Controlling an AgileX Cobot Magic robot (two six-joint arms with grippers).
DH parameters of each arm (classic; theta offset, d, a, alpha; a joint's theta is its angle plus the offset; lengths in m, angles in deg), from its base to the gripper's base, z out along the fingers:
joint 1: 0 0.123 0 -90
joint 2: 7.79 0 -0.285 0
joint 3: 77.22 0 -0.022 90
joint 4: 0 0.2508 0 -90
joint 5: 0 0 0.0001 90
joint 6: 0 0.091 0 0
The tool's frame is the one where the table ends.
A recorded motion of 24 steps. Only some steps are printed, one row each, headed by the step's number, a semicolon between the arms.
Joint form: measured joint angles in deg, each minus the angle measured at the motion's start. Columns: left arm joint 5, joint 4, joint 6, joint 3, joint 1, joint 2; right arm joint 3, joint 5, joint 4, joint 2, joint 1, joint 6.
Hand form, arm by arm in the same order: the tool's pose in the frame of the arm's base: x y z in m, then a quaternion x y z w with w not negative. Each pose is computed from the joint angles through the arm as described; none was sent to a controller.
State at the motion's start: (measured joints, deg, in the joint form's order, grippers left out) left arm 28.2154 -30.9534 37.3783 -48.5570 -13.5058 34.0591; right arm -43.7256 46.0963 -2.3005 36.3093 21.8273 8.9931
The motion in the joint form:
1: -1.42 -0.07 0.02 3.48 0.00 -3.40; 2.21 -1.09 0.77 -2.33 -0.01 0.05
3: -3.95 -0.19 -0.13 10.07 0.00 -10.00; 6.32 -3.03 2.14 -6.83 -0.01 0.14
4: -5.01 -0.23 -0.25 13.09 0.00 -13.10; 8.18 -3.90 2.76 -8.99 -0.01 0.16
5: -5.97 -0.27 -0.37 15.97 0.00 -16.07; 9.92 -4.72 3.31 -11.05 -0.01 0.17
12: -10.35 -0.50 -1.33 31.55 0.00 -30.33; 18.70 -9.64 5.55 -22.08 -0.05 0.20
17: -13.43 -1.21 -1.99 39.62 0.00 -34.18; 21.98 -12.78 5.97 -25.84 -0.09 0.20
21: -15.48 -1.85 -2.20 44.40 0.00 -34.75; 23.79 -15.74 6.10 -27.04 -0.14 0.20
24: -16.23 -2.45 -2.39 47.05 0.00 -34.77; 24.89 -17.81 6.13 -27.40 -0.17 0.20
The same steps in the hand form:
1: 0.0868 -0.0426 0.3981 0.22101 0.69644 -0.11111 0.67363; 0.0974 0.0371 0.3398 -0.10122 0.87071 0.11564 0.46717
3: 0.0694 -0.0366 0.3748 0.20862 0.68615 -0.10746 0.68857; 0.0849 0.0338 0.3273 -0.09614 0.86133 0.13182 0.48114
4: 0.0620 -0.0340 0.3634 0.20306 0.68137 -0.10617 0.69515; 0.0792 0.0322 0.3215 -0.09383 0.85641 0.13924 0.48823
5: 0.0556 -0.0318 0.3522 0.19792 0.67689 -0.10510 0.70114; 0.0741 0.0308 0.3159 -0.09174 0.85149 0.14596 0.49522
12: 0.0371 -0.0240 0.2839 0.17277 0.66726 -0.10349 0.71708; 0.0511 0.0237 0.2871 -0.08099 0.81821 0.17765 0.54075
17: 0.0415 -0.0227 0.2455 0.15469 0.68082 -0.10601 0.70804; 0.0461 0.0218 0.2770 -0.07681 0.80010 0.18739 0.56464
21: 0.0469 -0.0225 0.2212 0.14378 0.69806 -0.10643 0.69334; 0.0463 0.0217 0.2724 -0.07377 0.78797 0.19216 0.58028
24: 0.0496 -0.0227 0.2069 0.13768 0.71111 -0.10929 0.68076; 0.0474 0.0219 0.2697 -0.07194 0.78098 0.19437 0.58916

